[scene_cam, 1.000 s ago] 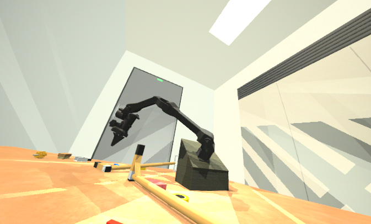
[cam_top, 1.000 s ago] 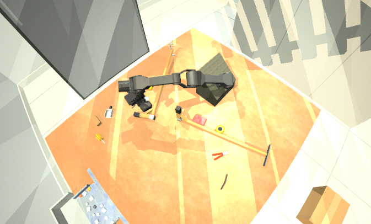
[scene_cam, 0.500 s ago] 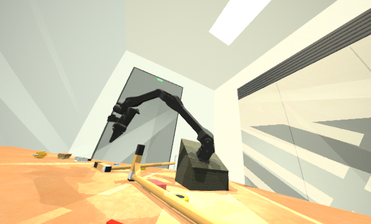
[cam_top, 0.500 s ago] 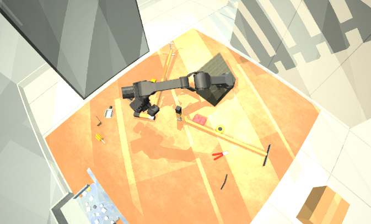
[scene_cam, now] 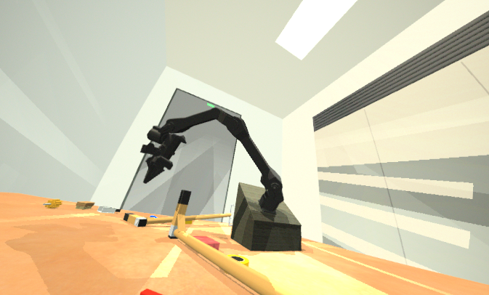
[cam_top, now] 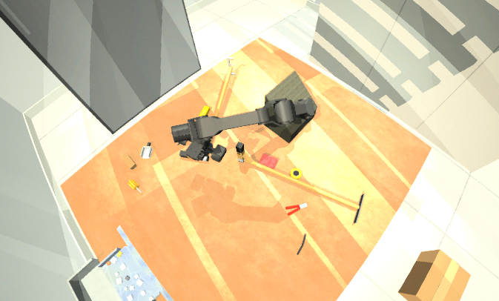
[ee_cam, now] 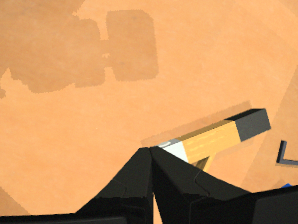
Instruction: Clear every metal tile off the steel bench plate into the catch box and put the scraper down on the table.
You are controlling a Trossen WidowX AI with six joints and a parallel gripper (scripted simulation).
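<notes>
Right now my gripper tip is 280 mm past the yellow tape roll, 290 mm to the right of it and 140 mm above it. Round my gripper tip: yellow screwdriver 320 mm ahead, 180 mm to the right, 130 mm below; red block 230 mm behind, 160 mm to the left, 140 mm below; long scraper 250 mm behind, 330 mm to the left, 80 mm below.
</notes>
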